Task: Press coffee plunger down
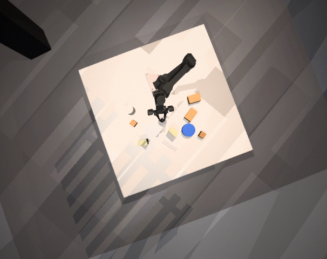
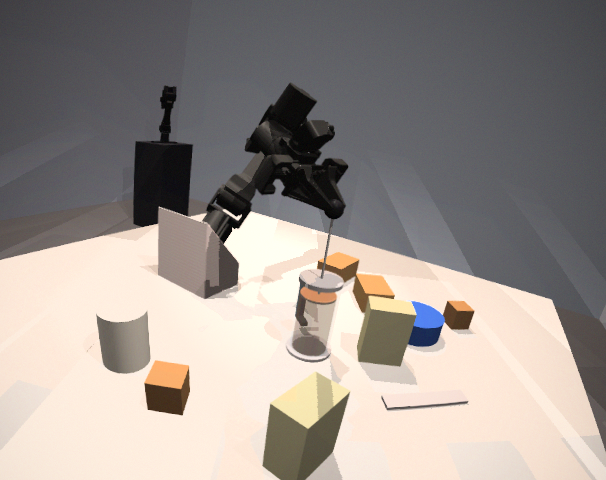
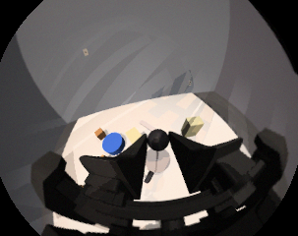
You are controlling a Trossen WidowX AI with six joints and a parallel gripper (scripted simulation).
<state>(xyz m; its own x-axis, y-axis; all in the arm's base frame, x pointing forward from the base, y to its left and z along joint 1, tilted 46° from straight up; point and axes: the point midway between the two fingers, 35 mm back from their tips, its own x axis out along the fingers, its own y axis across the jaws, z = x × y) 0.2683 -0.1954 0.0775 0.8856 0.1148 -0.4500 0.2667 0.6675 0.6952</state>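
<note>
Now: gripper tip 13 cm above the glass coffee press, 2 cm past it and 1 cm to the right of it. The rest, counted from my gripper tip: flat strip: 26 cm below, 22 cm ahead, 3 cm to the right.
</note>
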